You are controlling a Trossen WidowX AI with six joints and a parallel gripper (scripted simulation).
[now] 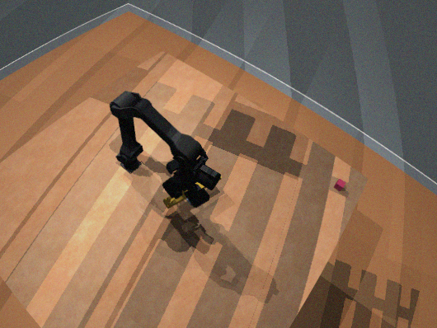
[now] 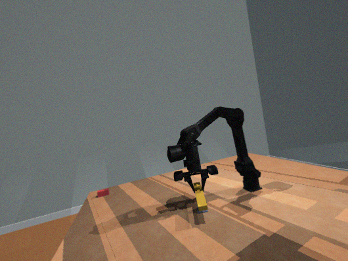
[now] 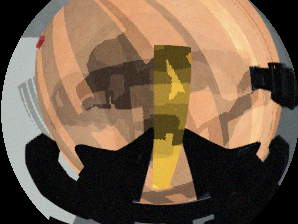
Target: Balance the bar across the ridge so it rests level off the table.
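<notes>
The bar is 10 mm ahead of my gripper tip and 30 mm to the left of it. Round my gripper tip: magenta cube (460 mm ahead, 470 mm to the left, 50 mm below).
</notes>
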